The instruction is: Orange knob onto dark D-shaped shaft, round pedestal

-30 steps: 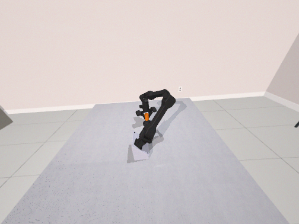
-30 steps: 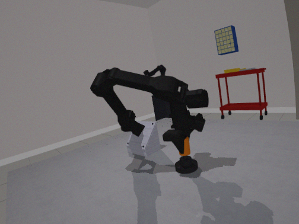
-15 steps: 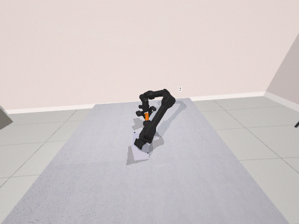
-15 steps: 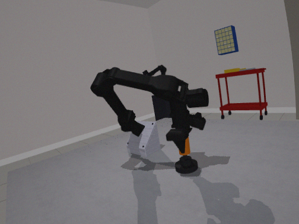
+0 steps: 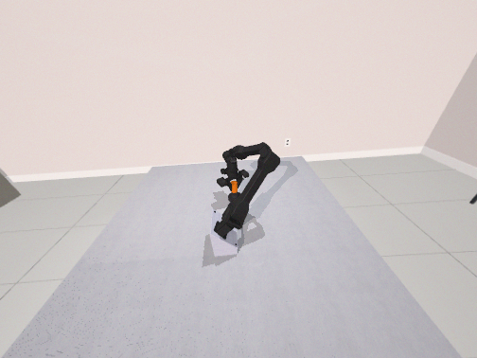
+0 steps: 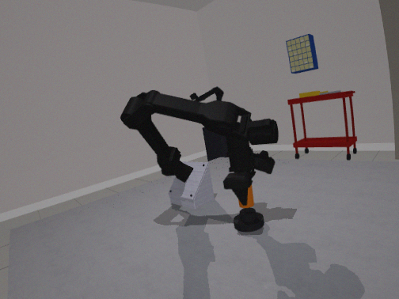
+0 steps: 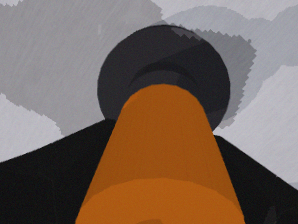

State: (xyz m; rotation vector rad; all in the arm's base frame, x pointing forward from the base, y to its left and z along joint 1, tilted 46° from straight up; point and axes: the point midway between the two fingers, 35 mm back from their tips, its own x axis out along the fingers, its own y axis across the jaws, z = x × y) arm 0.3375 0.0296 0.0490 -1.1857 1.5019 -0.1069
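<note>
Right now the orange knob is 2 cm above my gripper tip. The rest, counted from my gripper tip: dark round pedestal: 4 cm below.
</note>
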